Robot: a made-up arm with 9 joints. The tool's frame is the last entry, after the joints. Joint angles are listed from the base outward.
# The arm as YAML. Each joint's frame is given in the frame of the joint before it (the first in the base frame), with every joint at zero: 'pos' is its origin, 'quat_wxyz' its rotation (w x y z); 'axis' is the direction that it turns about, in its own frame. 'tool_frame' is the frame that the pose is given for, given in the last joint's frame.
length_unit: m
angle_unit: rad
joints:
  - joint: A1
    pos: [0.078, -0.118, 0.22]
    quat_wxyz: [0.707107, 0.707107, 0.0, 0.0]
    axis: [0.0, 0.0, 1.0]
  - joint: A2
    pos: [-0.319, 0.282, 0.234]
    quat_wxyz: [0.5, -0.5, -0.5, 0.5]
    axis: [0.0, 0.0, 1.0]
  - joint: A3
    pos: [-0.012, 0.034, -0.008]
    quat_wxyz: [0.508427, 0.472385, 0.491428, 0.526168]
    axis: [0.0, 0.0, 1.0]
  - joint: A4
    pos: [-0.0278, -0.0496, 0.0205]
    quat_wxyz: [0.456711, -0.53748, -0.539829, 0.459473]
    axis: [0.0, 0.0, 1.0]
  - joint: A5
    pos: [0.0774, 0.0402, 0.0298]
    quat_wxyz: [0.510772, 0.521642, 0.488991, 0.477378]
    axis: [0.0, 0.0, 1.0]
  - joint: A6
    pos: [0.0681, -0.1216, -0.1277]
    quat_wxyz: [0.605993, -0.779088, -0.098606, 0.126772]
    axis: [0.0, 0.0, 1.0]
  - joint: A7
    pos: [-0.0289, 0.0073, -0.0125]
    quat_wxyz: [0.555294, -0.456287, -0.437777, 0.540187]
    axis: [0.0, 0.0, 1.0]
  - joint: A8
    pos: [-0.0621, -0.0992, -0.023]
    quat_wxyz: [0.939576, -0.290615, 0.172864, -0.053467]
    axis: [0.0, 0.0, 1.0]
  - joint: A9
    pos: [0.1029, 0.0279, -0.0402]
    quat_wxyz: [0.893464, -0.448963, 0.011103, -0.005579]
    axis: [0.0, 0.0, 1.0]
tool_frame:
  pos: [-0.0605, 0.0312, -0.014]
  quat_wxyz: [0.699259, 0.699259, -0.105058, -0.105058]
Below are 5 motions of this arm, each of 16 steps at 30 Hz.
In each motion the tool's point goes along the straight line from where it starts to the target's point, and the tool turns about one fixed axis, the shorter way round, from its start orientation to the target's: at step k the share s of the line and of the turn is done. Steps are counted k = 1, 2, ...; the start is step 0. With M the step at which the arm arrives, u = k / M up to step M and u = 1 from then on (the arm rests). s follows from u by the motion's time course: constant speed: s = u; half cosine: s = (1 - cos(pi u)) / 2; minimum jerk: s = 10 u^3 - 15 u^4 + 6 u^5.
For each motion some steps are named. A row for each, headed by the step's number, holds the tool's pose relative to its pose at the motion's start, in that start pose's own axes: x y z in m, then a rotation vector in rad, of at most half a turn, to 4 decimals.
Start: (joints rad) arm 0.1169 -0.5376 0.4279 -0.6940 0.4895 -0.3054 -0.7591 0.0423 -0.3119
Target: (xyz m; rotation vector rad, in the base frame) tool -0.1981 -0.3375 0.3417 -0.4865 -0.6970 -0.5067
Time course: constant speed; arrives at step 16
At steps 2, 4, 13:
2: 0.0176 0.0029 0.0028 -0.0022 -0.0730 -0.0883
4: 0.0351 0.0058 0.0055 -0.0044 -0.1461 -0.1766
13: 0.1142 0.0190 0.0180 -0.0143 -0.4748 -0.5739

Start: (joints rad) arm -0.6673 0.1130 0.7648 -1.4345 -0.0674 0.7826 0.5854 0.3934 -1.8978
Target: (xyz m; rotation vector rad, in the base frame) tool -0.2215 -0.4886 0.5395 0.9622 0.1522 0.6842
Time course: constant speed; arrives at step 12
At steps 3, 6, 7, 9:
3: -0.0074 -0.0047 0.0365 -0.1218 0.0755 0.0684
6: -0.0148 -0.0095 0.0729 -0.2435 0.1510 0.1368
7: -0.0172 -0.0111 0.0851 -0.2841 0.1761 0.1595
9: -0.0222 -0.0142 0.1094 -0.3653 0.2264 0.2051

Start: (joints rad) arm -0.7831 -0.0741 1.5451 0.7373 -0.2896 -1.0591 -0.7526 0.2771 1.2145
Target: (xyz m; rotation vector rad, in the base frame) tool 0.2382 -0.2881 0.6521 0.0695 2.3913 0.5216
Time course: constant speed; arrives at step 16
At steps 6, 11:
6: -0.0511 -0.0496 0.0198 0.1857 -0.0370 0.1122
11: -0.0938 -0.0909 0.0363 0.3405 -0.0678 0.2057

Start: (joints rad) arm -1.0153 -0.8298 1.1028 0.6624 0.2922 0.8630 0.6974 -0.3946 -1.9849
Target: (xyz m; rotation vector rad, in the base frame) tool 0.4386 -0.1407 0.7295 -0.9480 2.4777 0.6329
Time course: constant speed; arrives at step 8
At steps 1, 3, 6, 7, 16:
1: -0.0002 0.0083 0.0034 0.0205 -0.0069 -0.0298
3: -0.0005 0.0248 0.0101 0.0616 -0.0206 -0.0893
6: -0.0011 0.0496 0.0202 0.1232 -0.0412 -0.1787
7: -0.0013 0.0579 0.0236 0.1438 -0.0481 -0.2084
16: -0.0015 0.0662 0.0269 0.1643 -0.0549 -0.2382

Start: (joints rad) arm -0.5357 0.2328 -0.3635 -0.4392 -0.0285 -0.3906 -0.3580 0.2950 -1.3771
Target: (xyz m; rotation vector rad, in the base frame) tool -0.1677 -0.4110 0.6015 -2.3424 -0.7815 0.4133
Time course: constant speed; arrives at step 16
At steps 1, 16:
1: 0.0032 -0.0064 0.0046 -0.1114 -0.0697 0.0134
16: 0.0504 -0.1019 0.0733 -1.7821 -1.1148 0.2148

